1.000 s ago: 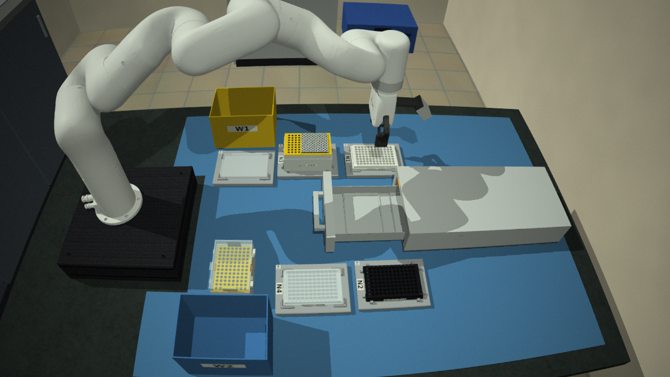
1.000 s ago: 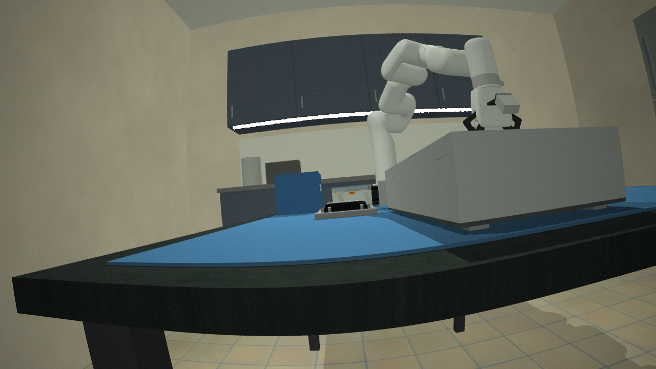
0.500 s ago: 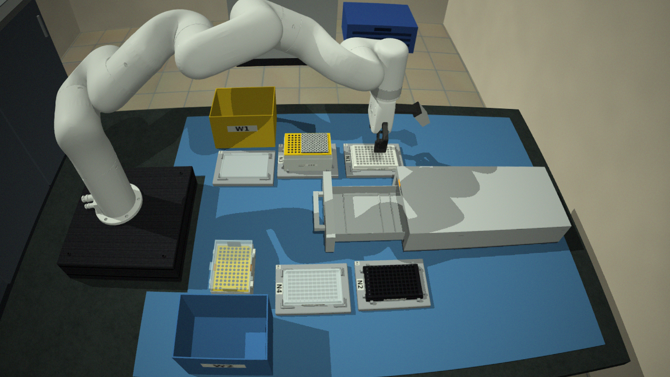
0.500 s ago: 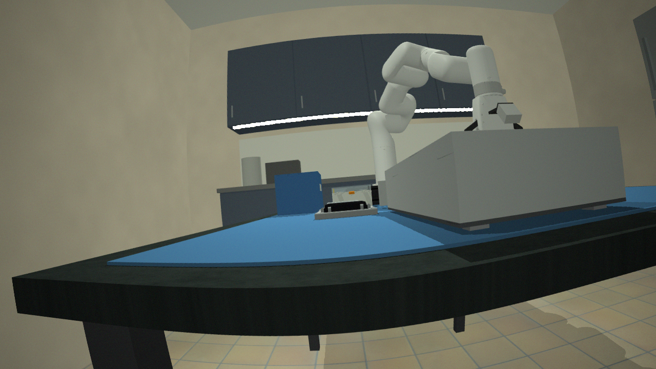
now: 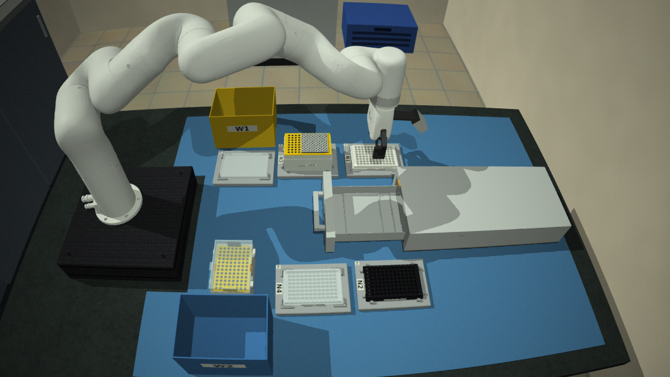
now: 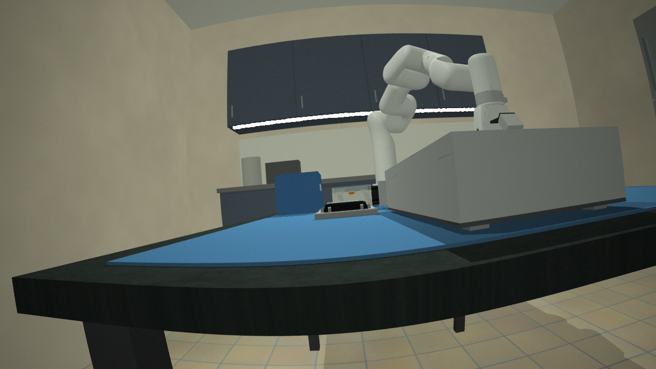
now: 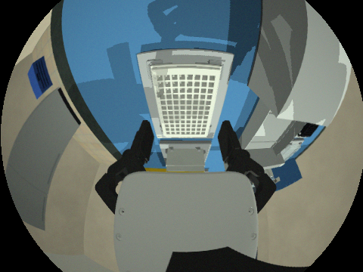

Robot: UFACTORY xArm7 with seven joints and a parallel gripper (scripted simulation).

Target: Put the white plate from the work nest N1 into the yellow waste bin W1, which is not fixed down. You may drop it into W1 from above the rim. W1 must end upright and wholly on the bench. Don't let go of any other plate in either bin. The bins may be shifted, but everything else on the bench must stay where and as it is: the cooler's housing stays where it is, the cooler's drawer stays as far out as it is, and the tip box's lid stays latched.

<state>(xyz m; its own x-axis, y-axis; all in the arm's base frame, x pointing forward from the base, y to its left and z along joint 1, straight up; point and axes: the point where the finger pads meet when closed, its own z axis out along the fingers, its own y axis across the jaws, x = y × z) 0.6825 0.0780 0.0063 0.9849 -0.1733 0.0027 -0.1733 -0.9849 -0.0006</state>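
My hand is 5 cm above the white plate. From my hand the other things lie so: work nest N1: 7 cm below; yellow tip rack: 19 cm behind, 3 cm to the left, 2 cm below; drawer: 4 cm behind, 19 cm to the right, 5 cm below.
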